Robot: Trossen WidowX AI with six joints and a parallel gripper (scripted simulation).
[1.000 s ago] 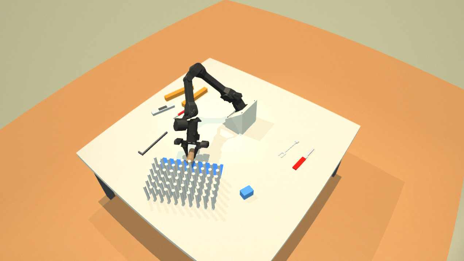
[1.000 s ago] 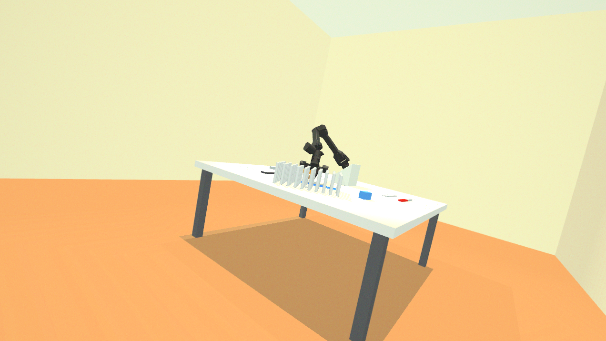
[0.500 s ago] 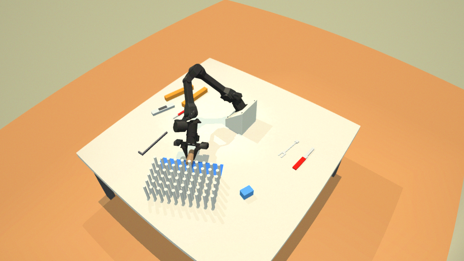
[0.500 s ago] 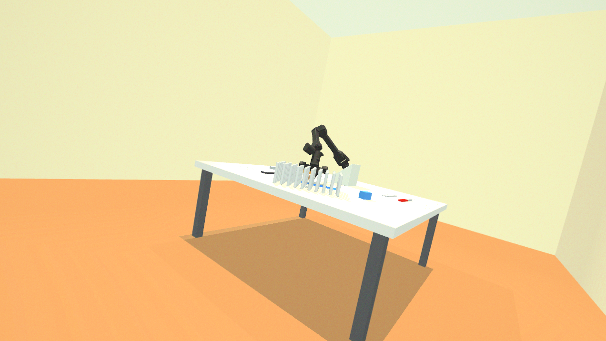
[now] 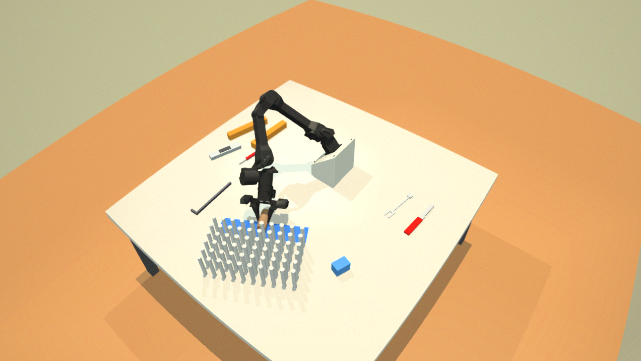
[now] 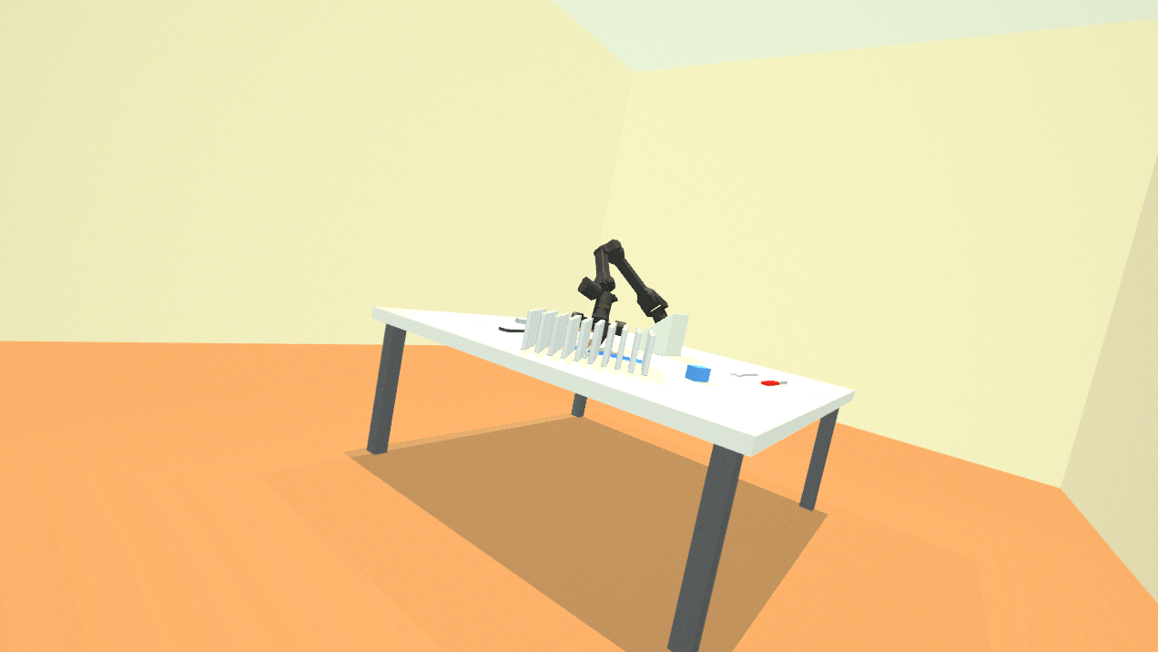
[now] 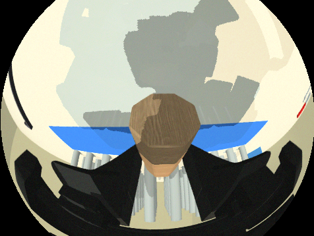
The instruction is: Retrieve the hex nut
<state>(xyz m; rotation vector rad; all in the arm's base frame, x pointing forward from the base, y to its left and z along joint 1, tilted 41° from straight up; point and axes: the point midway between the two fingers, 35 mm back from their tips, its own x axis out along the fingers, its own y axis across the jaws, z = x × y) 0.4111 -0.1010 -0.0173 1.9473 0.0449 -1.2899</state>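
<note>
The blue taped strip is 2 cm ahead of my gripper tip, 1 cm to the left of it and 1 cm below it. The rest, counted from my gripper tip: hook tool: 9 cm ahead, 4 cm to the left; then blue block: 1 cm ahead, 37 cm to the left; then hex nut: 19 cm ahead, 9 cm to the left, 1 cm below.
</note>
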